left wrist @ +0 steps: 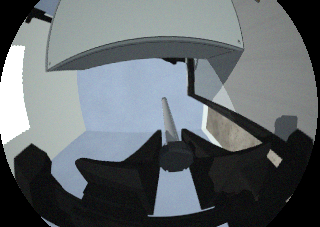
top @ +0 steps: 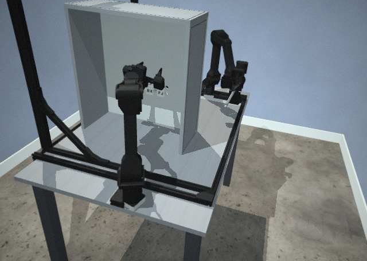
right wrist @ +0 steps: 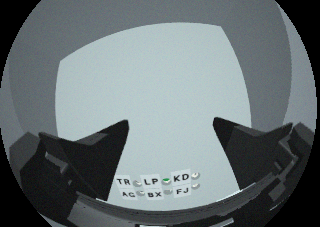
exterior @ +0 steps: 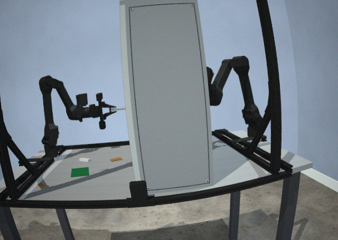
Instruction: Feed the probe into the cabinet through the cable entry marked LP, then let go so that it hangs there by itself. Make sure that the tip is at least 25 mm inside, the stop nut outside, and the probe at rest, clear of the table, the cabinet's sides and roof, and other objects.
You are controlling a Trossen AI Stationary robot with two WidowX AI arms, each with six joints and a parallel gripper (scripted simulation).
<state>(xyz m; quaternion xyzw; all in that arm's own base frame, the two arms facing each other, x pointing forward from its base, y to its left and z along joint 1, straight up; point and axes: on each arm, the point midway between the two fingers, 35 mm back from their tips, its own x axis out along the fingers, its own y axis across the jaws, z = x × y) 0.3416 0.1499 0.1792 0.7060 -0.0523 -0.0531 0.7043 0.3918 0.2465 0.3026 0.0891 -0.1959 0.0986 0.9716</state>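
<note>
The LP label lies 110 mm to the left of my right hand, 110 mm below it and 50 mm behind it. Round my right hand: white block (380 mm to the left, 320 mm below, 100 mm ahead); then rod (350 mm ahead, 160 mm to the left, 120 mm below); then green patch (370 mm to the left, 320 mm below, 60 mm behind).
Now: the rod 100 mm to the right of my left hand. From my left hand the other things lie so: white block (240 mm behind, 120 mm to the left, 190 mm below); then green patch (410 mm behind, 110 mm to the left, 200 mm below); then LP label (390 mm behind, 150 mm to the right, 20 mm above).
</note>
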